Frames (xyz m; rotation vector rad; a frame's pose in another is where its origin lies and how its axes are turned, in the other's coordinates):
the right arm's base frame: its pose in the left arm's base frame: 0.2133 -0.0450 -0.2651 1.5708 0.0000 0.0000
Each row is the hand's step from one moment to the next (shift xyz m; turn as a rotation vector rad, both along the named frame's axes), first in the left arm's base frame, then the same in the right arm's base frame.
Working: the left arm's base frame: its pose in the right arm's base frame: -0.2133 0.2651 -0.0450 -1.5708 0.0000 0.0000

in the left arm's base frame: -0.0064 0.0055 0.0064 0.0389 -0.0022 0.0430
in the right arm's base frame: -0.0064 0.0064 -0.0055 0.0389 0.0430 0.0022
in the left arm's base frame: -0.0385 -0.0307 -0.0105 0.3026 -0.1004 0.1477
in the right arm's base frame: -0.0385 -0.0105 0.0307 0.3026 0.1477 0.1004
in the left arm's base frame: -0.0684 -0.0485 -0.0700 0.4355 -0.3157 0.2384
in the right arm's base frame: -0.0684 -0.0700 0.0485 0.4355 0.2384 0.3157
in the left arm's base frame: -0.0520 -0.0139 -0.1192 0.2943 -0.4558 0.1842
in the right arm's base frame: -0.0520 -0.1192 0.0139 0.2943 0.1842 0.4558
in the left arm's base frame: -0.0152 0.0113 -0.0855 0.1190 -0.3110 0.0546
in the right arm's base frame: -0.0152 -0.0855 -0.0113 0.1190 0.0546 0.3110
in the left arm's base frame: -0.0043 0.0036 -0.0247 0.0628 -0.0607 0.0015
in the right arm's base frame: -0.0043 -0.0247 -0.0036 0.0628 0.0015 0.0607
